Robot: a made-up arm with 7 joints. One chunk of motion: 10 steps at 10 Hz.
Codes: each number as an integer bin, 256 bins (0 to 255) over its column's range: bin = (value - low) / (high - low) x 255, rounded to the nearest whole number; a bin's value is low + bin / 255 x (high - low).
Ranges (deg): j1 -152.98..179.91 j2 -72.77..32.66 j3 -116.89..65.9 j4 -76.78..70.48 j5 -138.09..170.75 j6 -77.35..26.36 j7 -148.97..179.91
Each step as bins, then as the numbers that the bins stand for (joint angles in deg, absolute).
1 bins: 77 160 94 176 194 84 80
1 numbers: -52.46 -6.62 -49.51 24.86 96.87 -43.19 -45.79
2 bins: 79 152 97 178 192 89 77
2 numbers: -49.85 -9.93 -47.36 26.01 94.45 -41.15 -49.66
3 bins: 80 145 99 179 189 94 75
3 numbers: -48.54 -12.82 -45.92 26.59 90.81 -39.12 -52.24
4 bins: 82 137 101 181 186 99 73
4 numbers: -45.93 -16.13 -44.49 27.75 87.18 -37.09 -54.82
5 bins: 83 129 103 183 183 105 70
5 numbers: -44.63 -19.43 -43.06 28.90 83.55 -34.65 -58.69
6 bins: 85 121 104 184 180 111 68
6 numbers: -42.02 -22.74 -42.34 29.48 79.91 -32.21 -61.27
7 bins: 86 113 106 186 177 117 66
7 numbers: -40.71 -26.05 -40.91 30.63 76.28 -29.77 -63.85
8 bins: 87 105 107 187 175 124 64
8 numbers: -39.41 -29.36 -40.19 31.21 73.86 -26.92 -66.43
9 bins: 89 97 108 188 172 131 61
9 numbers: -36.79 -32.67 -39.47 31.79 70.23 -24.07 -70.30
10 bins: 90 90 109 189 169 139 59
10 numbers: -35.49 -35.56 -38.76 32.37 66.59 -20.82 -72.88
